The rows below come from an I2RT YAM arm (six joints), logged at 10 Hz.
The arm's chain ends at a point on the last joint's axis. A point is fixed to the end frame.
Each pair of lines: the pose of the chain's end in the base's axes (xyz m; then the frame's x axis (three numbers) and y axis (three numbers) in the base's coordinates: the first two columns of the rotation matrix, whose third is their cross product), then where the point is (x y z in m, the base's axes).
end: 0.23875 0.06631 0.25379 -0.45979 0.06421 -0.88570 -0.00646 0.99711 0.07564
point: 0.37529 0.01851 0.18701
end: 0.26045 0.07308 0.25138 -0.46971 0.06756 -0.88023 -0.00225 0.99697 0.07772
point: 0.39605 0.02496 0.18294
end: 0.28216 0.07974 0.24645 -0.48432 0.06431 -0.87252 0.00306 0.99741 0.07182
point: 0.41639 0.03066 0.17601
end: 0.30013 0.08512 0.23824 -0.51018 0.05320 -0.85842 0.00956 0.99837 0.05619
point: 0.43195 0.03432 0.16455
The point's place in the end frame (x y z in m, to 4 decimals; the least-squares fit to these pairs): -0.0067 -0.0536 0.1499
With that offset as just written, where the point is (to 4 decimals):
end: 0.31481 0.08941 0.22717 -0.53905 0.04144 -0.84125 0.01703 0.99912 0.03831
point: 0.4437 0.0365 0.1499
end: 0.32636 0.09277 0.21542 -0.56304 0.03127 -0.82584 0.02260 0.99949 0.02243
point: 0.4528 0.0381 0.1353
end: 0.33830 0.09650 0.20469 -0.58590 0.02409 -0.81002 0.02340 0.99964 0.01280
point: 0.4624 0.0410 0.1216
